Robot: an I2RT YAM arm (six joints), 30 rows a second.
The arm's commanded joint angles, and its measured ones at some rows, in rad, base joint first. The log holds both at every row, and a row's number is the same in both.
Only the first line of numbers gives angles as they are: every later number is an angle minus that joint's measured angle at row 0.
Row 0, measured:
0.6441, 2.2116, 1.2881, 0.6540, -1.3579, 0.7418
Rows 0 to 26, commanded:
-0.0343, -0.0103, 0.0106, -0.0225, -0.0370, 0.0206
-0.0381, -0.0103, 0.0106, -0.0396, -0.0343, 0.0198
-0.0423, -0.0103, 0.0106, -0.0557, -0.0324, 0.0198
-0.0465, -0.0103, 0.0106, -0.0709, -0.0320, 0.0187
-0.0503, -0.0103, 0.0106, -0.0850, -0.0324, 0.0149
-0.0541, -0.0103, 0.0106, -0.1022, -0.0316, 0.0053
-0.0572, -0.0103, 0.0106, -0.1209, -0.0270, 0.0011
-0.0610, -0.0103, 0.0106, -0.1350, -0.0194, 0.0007
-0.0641, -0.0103, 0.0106, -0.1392, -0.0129, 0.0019
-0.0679, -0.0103, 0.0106, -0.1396, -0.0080, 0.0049
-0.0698, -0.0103, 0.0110, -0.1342, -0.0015, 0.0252
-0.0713, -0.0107, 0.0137, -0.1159, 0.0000, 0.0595
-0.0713, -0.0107, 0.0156, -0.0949, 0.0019, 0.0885
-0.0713, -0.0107, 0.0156, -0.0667, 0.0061, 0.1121
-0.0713, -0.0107, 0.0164, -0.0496, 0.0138, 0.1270
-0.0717, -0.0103, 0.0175, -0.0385, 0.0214, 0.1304
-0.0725, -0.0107, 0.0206, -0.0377, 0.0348, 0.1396
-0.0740, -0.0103, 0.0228, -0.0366, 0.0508, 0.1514
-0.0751, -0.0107, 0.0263, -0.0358, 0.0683, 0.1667
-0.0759, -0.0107, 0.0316, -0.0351, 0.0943, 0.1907
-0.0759, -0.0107, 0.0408, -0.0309, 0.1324, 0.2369
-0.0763, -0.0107, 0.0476, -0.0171, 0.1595, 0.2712
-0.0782, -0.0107, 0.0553, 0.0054, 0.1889, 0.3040
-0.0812, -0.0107, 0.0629, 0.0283, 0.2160, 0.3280
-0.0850, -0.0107, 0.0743, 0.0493, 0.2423, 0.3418
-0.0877, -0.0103, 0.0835, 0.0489, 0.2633, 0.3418
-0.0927, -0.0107, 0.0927, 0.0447, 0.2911, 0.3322
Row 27, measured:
-0.0728, 0.0000, 0.0492, 0.0405, 0.1748, 0.2666
